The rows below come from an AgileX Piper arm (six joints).
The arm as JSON. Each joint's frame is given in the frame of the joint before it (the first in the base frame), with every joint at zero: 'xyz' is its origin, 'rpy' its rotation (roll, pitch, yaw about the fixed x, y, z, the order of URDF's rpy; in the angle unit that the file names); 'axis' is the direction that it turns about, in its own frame. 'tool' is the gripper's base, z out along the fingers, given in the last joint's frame.
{
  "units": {
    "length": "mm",
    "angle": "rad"
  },
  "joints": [
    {
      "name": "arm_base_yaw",
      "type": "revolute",
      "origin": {
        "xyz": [
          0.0,
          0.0,
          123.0
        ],
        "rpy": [
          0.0,
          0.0,
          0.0
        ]
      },
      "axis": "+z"
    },
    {
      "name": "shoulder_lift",
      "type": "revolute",
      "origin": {
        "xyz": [
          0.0,
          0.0,
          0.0
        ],
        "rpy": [
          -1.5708,
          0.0,
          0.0
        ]
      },
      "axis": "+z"
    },
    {
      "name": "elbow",
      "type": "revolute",
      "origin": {
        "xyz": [
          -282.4,
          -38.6,
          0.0
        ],
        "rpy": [
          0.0,
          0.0,
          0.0
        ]
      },
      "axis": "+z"
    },
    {
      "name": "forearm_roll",
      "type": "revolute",
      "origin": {
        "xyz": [
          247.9,
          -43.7,
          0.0
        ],
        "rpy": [
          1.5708,
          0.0,
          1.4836
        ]
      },
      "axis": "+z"
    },
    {
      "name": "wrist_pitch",
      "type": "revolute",
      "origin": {
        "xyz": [
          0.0,
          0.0,
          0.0
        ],
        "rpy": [
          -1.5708,
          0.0,
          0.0
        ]
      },
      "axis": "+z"
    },
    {
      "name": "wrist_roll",
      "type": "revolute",
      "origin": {
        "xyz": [
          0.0,
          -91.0,
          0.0
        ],
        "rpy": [
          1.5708,
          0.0,
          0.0
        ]
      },
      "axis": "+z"
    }
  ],
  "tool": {
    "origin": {
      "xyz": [
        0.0,
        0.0,
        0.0
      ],
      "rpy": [
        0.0,
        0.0,
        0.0
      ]
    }
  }
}
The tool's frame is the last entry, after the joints.
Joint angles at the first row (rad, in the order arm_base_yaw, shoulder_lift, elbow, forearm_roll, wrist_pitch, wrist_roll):
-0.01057, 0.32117, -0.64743, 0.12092, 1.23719, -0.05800
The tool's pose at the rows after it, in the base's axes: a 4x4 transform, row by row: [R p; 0 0 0 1], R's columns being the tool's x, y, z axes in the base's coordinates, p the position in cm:
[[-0.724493 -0.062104 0.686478 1.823], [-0.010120 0.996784 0.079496 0.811], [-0.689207 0.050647 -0.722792 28.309], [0 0 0 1]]
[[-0.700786 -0.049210 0.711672 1.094], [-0.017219 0.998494 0.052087 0.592], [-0.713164 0.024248 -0.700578 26.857], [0 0 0 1]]
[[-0.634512 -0.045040 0.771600 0.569], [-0.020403 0.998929 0.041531 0.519], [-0.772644 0.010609 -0.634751 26.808], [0 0 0 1]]
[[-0.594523 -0.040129 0.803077 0.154], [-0.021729 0.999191 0.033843 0.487], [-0.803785 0.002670 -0.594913 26.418], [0 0 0 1]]
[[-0.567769 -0.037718 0.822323 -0.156], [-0.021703 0.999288 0.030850 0.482], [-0.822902 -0.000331 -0.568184 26.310], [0 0 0 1]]
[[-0.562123 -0.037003 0.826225 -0.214], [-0.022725 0.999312 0.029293 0.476], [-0.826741 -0.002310 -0.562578 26.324], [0 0 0 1]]
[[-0.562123 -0.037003 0.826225 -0.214], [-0.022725 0.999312 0.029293 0.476], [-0.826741 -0.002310 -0.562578 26.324], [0 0 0 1]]
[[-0.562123 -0.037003 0.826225 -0.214], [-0.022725 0.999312 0.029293 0.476], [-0.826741 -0.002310 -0.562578 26.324], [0 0 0 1]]
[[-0.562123 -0.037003 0.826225 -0.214], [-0.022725 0.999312 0.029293 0.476], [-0.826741 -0.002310 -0.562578 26.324], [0 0 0 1]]
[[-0.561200 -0.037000 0.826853 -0.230], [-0.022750 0.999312 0.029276 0.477], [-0.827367 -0.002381 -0.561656 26.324], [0 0 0 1]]
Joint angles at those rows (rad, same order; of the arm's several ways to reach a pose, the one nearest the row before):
-0.01977, 0.24113, -0.56783, 0.09897, 1.22785, -0.05792
-0.02190, 0.16424, -0.50972, 0.07233, 1.21200, -0.05808
-0.02184, 0.10380, -0.49626, 0.06346, 1.16947, -0.05914
-0.02501, 0.05472, -0.47637, 0.05916, 1.14773, -0.06096
-0.02633, 0.02494, -0.47004, 0.05785, 1.13818, -0.06097
-0.02706, 0.02007, -0.47006, 0.05697, 1.13622, -0.06199
-0.02706, 0.02007, -0.47006, 0.05697, 1.13622, -0.06199
-0.02706, 0.02007, -0.47006, 0.05697, 1.13622, -0.06199
-0.02706, 0.02007, -0.47006, 0.05697, 1.13622, -0.06199
-0.02714, 0.01894, -0.47007, 0.05704, 1.13625, -0.06206

